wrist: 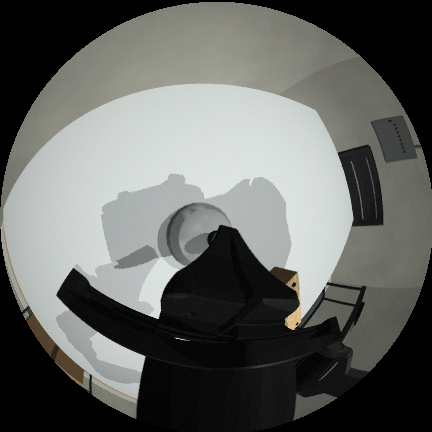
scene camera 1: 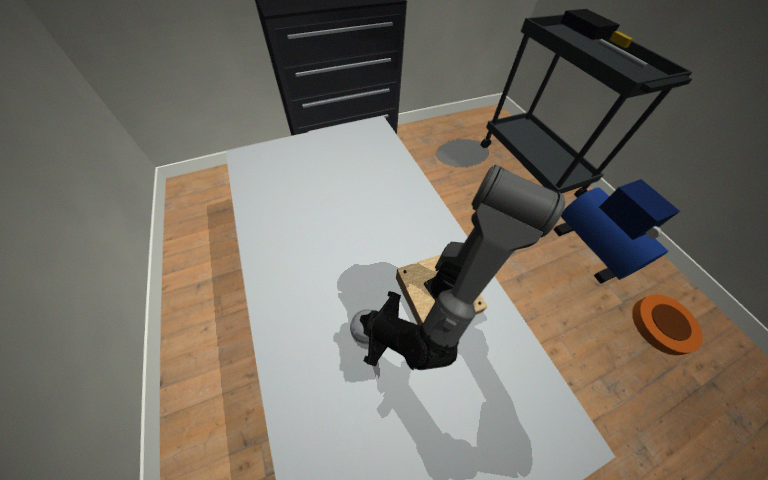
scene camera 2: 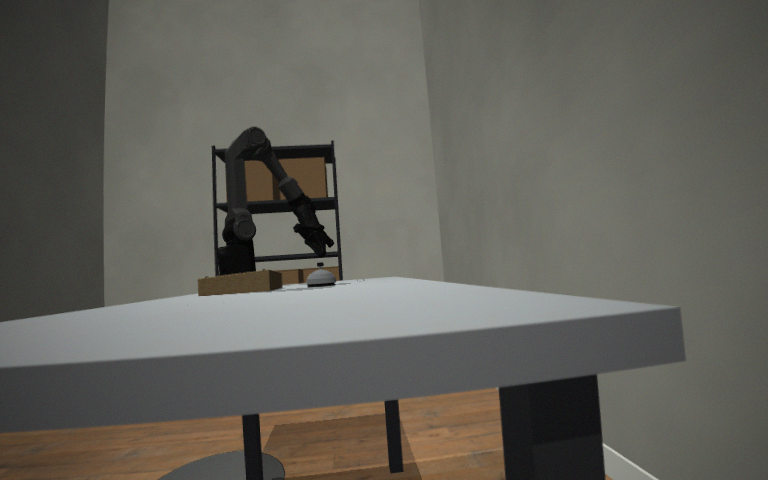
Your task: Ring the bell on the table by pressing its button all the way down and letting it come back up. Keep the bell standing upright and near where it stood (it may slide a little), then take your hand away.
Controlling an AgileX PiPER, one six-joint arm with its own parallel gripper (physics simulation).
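The silver dome bell [scene camera 1: 356,329] [scene camera 2: 321,277] [wrist: 197,217] stands upright on the white table [scene camera 1: 305,226] [scene camera 2: 396,322] [wrist: 200,125]. Its dark button [scene camera 2: 320,264] [wrist: 212,237] is up on top of the dome; in the wrist view the fingertips partly cover it, and in scene camera 1 the gripper hides it. My gripper [scene camera 1: 365,321] [scene camera 2: 321,253] [wrist: 224,237] is shut and empty and points down over the bell. In scene camera 2 a small gap shows between the fingertips and the button.
The arm's wooden base board [scene camera 1: 415,281] [scene camera 2: 240,283] [wrist: 293,311] lies on the table beside the bell. A dark drawer cabinet [scene camera 1: 339,50] stands beyond the table's far end. A cart [scene camera 1: 608,67], a blue object [scene camera 1: 611,237] and an orange ring [scene camera 1: 645,328] are off to the right.
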